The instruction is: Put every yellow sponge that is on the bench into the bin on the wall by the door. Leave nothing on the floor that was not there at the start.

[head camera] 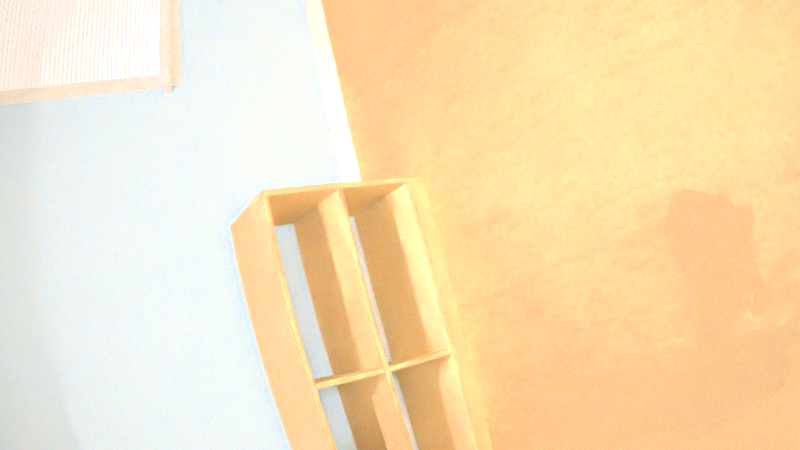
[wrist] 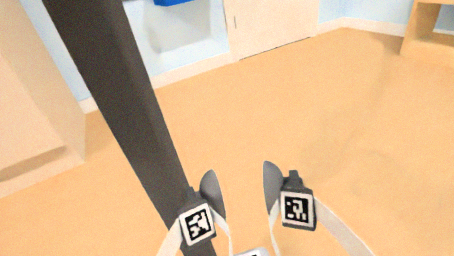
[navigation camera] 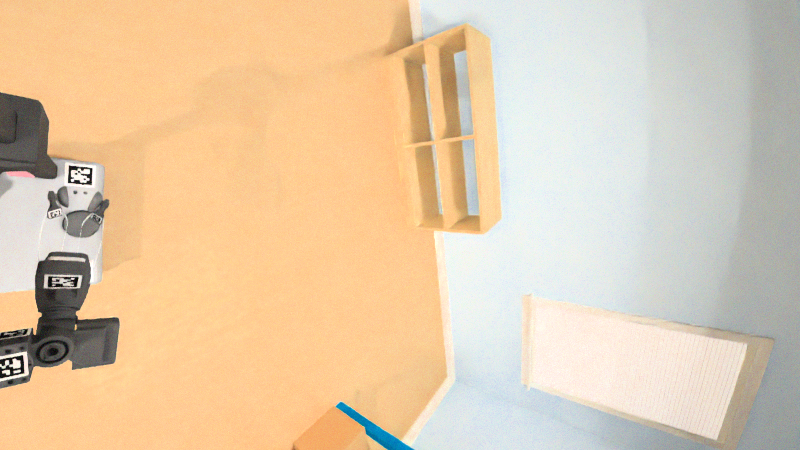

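Pixels of known places: gripper, fingertip midpoint: (navigation camera: 82, 190); robot's base, link origin: (navigation camera: 80, 221).
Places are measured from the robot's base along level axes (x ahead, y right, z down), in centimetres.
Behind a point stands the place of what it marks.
My gripper (wrist: 241, 182) {y -8.1, x 0.6, z -46.5 cm} (navigation camera: 78, 198) {y -8.1, x 0.6, z -46.5 cm} is open, with a gap between its two grey fingertips and nothing between them. In the navigation view it hangs over the robot's pale base. The lower edge of a blue container (wrist: 172, 2), perhaps the bin, shows on the wall at the top of the wrist view, left of the pale door (wrist: 272, 25); the rest of it is cut off. No yellow sponge shows in these views, and I cannot make out the bench.
An open wooden shelf unit (head camera: 254, 291) {y -31.2, x 186.4, z -61.0 cm} (navigation camera: 485, 134) {y -61.2, x 165.1, z -61.0 cm} (wrist: 411, 27) stands by the blue wall. A window with a blind (head camera: 100, 44) {y 72.2, x 231.9, z -114.4 cm} (navigation camera: 632, 363) {y 84.7, x 235.6, z -149.7 cm} is beyond it. A tan box (navigation camera: 331, 432) {y 113.5, x 91.9, z -13.5 cm} and blue bar (navigation camera: 377, 430) {y 110.9, x 107.8, z -33.2 cm} show low. A pale cabinet (wrist: 42, 90) stands left; the dark mast (wrist: 120, 100) crosses.
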